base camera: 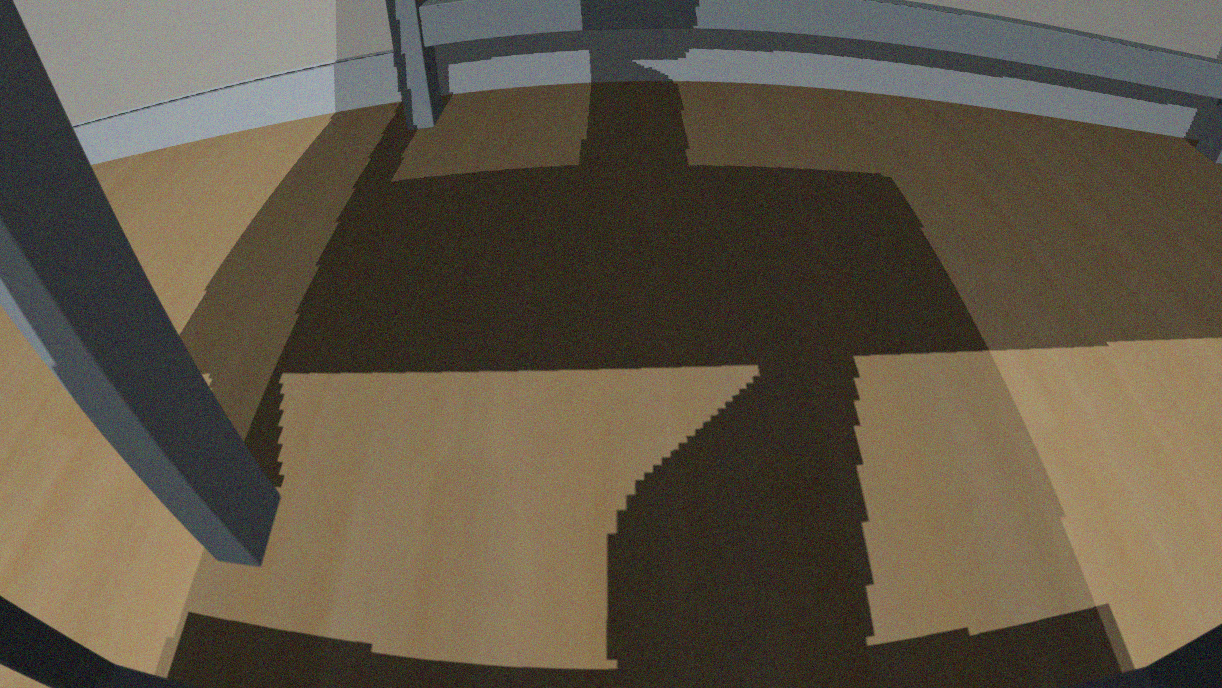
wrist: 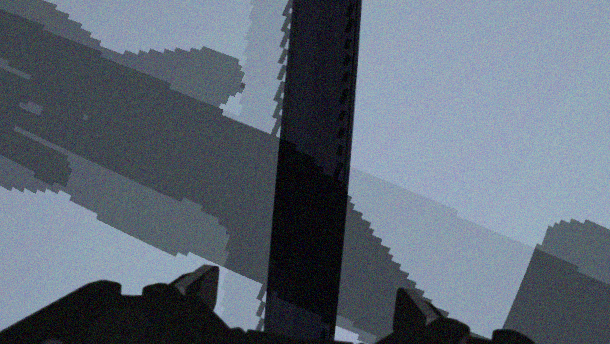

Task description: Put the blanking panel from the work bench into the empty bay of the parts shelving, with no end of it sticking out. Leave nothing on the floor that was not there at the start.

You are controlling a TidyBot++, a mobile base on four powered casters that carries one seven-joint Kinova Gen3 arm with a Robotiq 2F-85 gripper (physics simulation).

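Frame: origin at the arm's base, x up, y left, z back, level; metres.
Seen in the pictures: gripper, fingertip midpoint: (wrist: 305, 297).
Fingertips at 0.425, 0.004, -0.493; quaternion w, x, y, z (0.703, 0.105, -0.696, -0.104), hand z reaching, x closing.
Observation:
A point is followed by its place in that frame, as x, y, z.
A long, narrow, dark panel (wrist: 312, 165) @(0.368, -0.058, -0.516) lies on the pale top of the work bench (wrist: 475, 100) @(0.366, -0.142, -0.432). In the wrist view it runs almost straight from the top edge to the bottom edge, and both its ends are out of view. My gripper (wrist: 305, 297) @(0.425, 0.004, -0.493) is open, with one fingertip on either side of the panel at the bottom of the wrist view. A gap shows between each fingertip and the panel. How high the fingertips are above the bench top is hard to tell. The parts shelving and its empty bay cannot be made out.
In the base view a dark grey leg (base camera: 94, 256) @(-0.166, 0.243, -0.295) stands close at the left. A thinner leg (base camera: 416, 76) @(-0.314, 0.274, -0.903) and a long grey rail (base camera: 855, 38) @(-0.307, -0.350, -1.041) are at the back, before the wall. Broad shadows lie across the wooden floor (base camera: 470, 512) @(-0.396, 0.098, -0.322) and the bench top.

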